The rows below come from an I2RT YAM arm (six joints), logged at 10 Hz.
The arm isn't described. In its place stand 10 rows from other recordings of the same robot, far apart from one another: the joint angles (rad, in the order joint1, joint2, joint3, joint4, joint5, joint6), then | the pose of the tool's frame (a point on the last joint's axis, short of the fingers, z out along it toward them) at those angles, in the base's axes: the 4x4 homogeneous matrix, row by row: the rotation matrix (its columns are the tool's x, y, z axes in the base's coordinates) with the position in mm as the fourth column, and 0 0 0 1 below.
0.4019, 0.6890, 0.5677, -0.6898, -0.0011, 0.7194 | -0.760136 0.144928 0.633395 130.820; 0.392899 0.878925 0.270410 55.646; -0.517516 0.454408 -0.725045 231.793; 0 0 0 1
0.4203, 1.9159, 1.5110, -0.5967, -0.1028, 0.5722 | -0.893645 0.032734 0.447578 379.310; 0.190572 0.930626 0.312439 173.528; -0.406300 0.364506 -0.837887 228.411; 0 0 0 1
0.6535, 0.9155, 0.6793, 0.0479, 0.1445, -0.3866 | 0.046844 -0.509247 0.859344 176.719; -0.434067 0.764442 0.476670 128.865; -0.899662 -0.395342 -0.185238 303.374; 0 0 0 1
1.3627, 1.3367, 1.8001, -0.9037, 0.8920, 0.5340 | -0.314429 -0.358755 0.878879 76.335; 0.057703 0.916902 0.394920 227.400; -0.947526 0.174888 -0.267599 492.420; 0 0 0 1
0.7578, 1.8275, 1.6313, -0.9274, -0.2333, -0.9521 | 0.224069 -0.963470 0.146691 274.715; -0.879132 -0.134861 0.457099 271.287; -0.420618 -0.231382 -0.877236 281.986; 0 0 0 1
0.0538, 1.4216, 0.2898, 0.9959, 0.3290, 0.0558 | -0.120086 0.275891 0.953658 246.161; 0.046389 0.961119 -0.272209 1.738; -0.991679 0.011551 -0.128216 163.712; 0 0 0 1
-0.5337, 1.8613, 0.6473, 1.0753, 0.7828, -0.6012 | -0.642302 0.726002 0.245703 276.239; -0.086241 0.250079 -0.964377 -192.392; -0.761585 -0.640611 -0.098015 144.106; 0 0 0 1
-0.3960, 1.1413, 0.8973, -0.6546, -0.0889, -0.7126 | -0.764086 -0.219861 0.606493 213.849; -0.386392 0.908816 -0.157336 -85.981; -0.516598 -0.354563 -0.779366 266.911; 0 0 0 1
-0.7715, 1.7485, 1.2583, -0.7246, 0.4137, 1.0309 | 0.288345 0.956140 -0.051511 239.646; 0.815165 -0.273342 -0.510676 -253.039; -0.502358 0.105261 -0.858229 211.019; 0 0 0 1
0.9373, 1.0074, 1.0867, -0.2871, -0.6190, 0.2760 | -0.387972 -0.921662 0.004124 113.148; -0.153292 0.068938 0.985773 188.945; -0.908834 0.381820 -0.168029 394.670; 0 0 0 1
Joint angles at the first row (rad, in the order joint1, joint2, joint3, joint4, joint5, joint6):
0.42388 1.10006 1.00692 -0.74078 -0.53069 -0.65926
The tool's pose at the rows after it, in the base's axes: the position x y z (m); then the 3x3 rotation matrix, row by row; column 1 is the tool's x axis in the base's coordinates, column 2 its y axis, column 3 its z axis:
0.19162 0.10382 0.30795; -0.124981 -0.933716 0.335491; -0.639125 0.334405 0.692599; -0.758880 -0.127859 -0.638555
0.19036 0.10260 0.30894; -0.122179 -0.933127 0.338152; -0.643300 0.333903 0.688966; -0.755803 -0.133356 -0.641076
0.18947 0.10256 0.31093; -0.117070 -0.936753 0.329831; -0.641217 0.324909 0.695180; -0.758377 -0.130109 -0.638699
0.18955 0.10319 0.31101; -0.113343 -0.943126 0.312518; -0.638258 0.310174 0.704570; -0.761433 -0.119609 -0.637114
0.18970 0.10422 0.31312; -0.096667 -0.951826 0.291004; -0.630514 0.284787 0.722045; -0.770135 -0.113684 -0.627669
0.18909 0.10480 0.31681; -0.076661 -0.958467 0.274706; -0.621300 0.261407 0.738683; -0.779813 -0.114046 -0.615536
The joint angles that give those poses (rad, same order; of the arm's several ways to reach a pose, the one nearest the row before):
0.41500 1.08594 0.99747 -0.73960 -0.52192 -0.66438
0.41268 1.08049 0.99948 -0.74918 -0.51842 -0.67133
0.41267 1.07979 1.00730 -0.76022 -0.52885 -0.67635
0.41263 1.08509 1.01190 -0.76876 -0.54698 -0.68329
0.41266 1.09116 1.02286 -0.77743 -0.57606 -0.69777
0.41266 1.09276 1.03634 -0.78706 -0.60226 -0.71200

